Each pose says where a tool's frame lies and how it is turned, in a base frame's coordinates. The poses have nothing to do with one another.
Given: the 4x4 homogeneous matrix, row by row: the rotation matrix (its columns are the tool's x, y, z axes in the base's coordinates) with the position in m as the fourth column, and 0 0 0 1 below. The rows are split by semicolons.
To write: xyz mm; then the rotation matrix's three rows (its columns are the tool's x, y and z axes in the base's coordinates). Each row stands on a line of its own. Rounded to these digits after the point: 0 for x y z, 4 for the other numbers.
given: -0.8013 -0.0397 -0.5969 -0.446; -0.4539 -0.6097 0.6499 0.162; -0.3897 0.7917 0.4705 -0.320; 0 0 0 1
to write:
-446 162 -320
-0.8013 -0.0397 -0.5969
-0.4539 -0.6097 0.6499
-0.3897 0.7917 0.4705

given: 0.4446 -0.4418 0.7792 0.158; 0.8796 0.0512 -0.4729 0.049; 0.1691 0.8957 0.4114 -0.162; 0 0 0 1
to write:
158 49 -162
0.4446 -0.4418 0.7792
0.8796 0.0512 -0.4729
0.1691 0.8957 0.4114

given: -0.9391 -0.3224 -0.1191 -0.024; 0.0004 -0.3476 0.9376 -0.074; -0.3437 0.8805 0.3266 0.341; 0 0 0 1
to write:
-24 -74 341
-0.9391 -0.3224 -0.1191
0.0004 -0.3476 0.9376
-0.3437 0.8805 0.3266

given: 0.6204 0.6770 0.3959 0.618; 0.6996 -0.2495 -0.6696 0.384; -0.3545 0.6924 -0.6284 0.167; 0 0 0 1
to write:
618 384 167
0.6204 0.6770 0.3959
0.6996 -0.2495 -0.6696
-0.3545 0.6924 -0.6284

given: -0.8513 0.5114 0.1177 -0.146; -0.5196 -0.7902 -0.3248 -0.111; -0.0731 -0.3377 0.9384 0.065; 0 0 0 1
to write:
-146 -111 65
-0.8513 0.5114 0.1177
-0.5196 -0.7902 -0.3248
-0.0731 -0.3377 0.9384

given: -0.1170 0.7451 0.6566 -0.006; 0.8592 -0.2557 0.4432 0.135; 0.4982 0.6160 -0.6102 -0.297; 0 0 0 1
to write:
-6 135 -297
-0.1170 0.7451 0.6566
0.8592 -0.2557 0.4432
0.4982 0.6160 -0.6102

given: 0.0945 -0.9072 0.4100 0.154; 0.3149 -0.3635 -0.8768 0.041; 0.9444 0.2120 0.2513 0.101; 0 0 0 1
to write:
154 41 101
0.0945 -0.9072 0.4100
0.3149 -0.3635 -0.8768
0.9444 0.2120 0.2513

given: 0.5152 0.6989 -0.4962 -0.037; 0.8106 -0.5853 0.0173 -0.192; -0.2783 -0.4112 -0.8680 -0.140; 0 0 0 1
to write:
-37 -192 -140
0.5152 0.6989 -0.4962
0.8106 -0.5853 0.0173
-0.2783 -0.4112 -0.8680

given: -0.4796 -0.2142 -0.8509 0.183; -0.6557 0.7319 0.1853 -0.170; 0.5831 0.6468 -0.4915 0.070; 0 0 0 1
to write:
183 -170 70
-0.4796 -0.2142 -0.8509
-0.6557 0.7319 0.1853
0.5831 0.6468 -0.4915

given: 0.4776 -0.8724 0.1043 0.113; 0.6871 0.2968 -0.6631 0.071; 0.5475 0.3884 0.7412 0.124; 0 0 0 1
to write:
113 71 124
0.4776 -0.8724 0.1043
0.6871 0.2968 -0.6631
0.5475 0.3884 0.7412

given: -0.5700 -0.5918 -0.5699 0.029; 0.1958 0.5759 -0.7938 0.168; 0.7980 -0.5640 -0.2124 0.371; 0 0 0 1
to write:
29 168 371
-0.5700 -0.5918 -0.5699
0.1958 0.5759 -0.7938
0.7980 -0.5640 -0.2124

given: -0.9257 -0.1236 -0.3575 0.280; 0.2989 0.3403 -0.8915 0.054; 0.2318 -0.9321 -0.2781 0.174; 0 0 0 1
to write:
280 54 174
-0.9257 -0.1236 -0.3575
0.2989 0.3403 -0.8915
0.2318 -0.9321 -0.2781

